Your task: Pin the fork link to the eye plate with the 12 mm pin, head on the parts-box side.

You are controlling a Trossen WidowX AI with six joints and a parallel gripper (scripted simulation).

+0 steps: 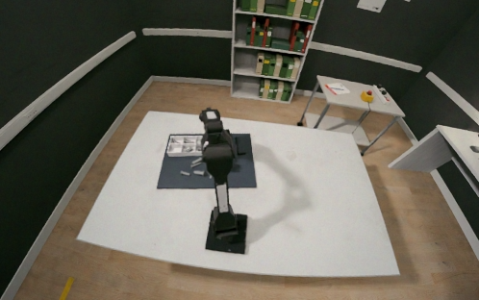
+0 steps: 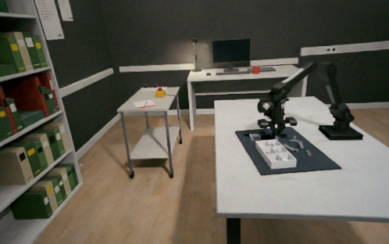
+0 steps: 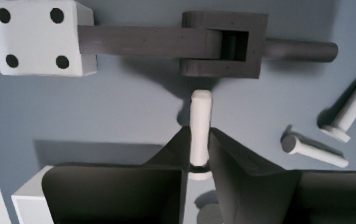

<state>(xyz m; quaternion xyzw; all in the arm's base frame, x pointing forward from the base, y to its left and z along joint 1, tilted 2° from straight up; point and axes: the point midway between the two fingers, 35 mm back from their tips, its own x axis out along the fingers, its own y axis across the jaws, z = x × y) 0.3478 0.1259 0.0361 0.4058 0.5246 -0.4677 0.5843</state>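
Now: the eye plate 30 mm ahead of my hand, 50 mm to the right of it and 50 mm below it. The rest, counted from my hand: dark blue mat: 10 mm behind, 50 mm to the left, 70 mm below; grey block: 100 mm ahead, 30 mm to the right, 40 mm below; pin: 100 mm behind, 40 mm to the right, 50 mm below.
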